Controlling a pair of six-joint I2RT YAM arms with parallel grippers.
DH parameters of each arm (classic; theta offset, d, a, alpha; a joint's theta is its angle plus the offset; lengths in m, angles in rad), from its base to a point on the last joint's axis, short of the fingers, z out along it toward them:
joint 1: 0 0.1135 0.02 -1.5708
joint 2: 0 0 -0.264 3.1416
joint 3: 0.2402 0 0.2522 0
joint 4: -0.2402 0 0.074 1.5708
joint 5: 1.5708 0 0 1.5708
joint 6: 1.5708 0.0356 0 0
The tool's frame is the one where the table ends.
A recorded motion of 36 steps. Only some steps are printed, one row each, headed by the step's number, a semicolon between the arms.
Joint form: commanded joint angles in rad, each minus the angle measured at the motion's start. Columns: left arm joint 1, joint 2, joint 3, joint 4, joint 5, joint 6; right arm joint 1, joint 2, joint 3, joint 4, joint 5, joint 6.
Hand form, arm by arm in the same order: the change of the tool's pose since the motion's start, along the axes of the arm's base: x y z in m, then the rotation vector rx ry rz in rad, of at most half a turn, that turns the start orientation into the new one. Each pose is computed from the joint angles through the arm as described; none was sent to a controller.
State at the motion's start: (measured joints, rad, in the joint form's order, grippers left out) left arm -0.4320 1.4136 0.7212 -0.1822 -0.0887 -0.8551; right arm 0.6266 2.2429 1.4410 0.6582 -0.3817 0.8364
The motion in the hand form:
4: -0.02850 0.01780 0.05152 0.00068 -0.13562 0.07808; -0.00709 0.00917 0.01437 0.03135 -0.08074 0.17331
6: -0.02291 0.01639 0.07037 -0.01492 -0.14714 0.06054; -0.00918 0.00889 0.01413 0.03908 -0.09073 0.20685
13: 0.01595 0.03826 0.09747 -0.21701 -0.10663 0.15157; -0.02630 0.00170 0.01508 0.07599 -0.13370 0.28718
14: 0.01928 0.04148 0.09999 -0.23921 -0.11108 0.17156; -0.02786 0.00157 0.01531 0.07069 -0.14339 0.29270
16: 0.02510 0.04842 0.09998 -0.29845 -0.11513 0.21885; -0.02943 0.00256 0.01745 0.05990 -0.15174 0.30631
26: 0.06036 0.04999 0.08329 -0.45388 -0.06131 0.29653; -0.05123 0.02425 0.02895 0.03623 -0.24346 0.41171
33: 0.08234 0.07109 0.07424 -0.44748 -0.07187 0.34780; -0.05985 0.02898 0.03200 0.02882 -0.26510 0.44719
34: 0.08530 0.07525 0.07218 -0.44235 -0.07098 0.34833; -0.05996 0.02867 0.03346 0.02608 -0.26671 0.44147
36: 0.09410 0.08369 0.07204 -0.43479 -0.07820 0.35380; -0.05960 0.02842 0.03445 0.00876 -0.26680 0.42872
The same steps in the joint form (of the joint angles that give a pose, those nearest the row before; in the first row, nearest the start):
4: 0.0040 -0.2490 0.0042 -0.1322 -0.0923 -0.0147; 0.0131 -0.0094 0.0178 0.0367 -0.1567 -0.0448
6: 0.0117 -0.2432 0.0777 -0.1810 -0.0679 -0.0025; 0.0131 -0.0109 0.0087 0.0549 -0.1903 -0.0479
13: 0.1663 -0.1405 0.2421 -0.2106 0.1284 -0.1079; 0.0177 -0.0538 -0.0895 0.1669 -0.2671 -0.0448
14: 0.1818 -0.1343 0.2528 -0.2045 0.1392 -0.1265; 0.0192 -0.0585 -0.0957 0.1671 -0.2702 -0.0570
16: 0.2140 -0.1235 0.2530 -0.1724 0.1668 -0.1800; 0.0223 -0.0662 -0.0942 0.1487 -0.2794 -0.0755
26: 0.2525 0.0207 0.2959 -0.0651 0.2544 -0.3291; 0.0836 -0.0923 -0.0866 0.1197 -0.3178 -0.1720
33: 0.3275 0.1004 0.3326 -0.0280 0.2696 -0.3109; 0.1021 -0.1076 -0.0957 0.1088 -0.3332 -0.1998
34: 0.3414 0.1126 0.3372 -0.0250 0.2773 -0.2986; 0.1021 -0.1121 -0.0957 0.1027 -0.3271 -0.2028
36: 0.3690 0.1433 0.3662 -0.0234 0.2881 -0.2786; 0.1021 -0.1183 -0.0927 0.0752 -0.3118 -0.2197

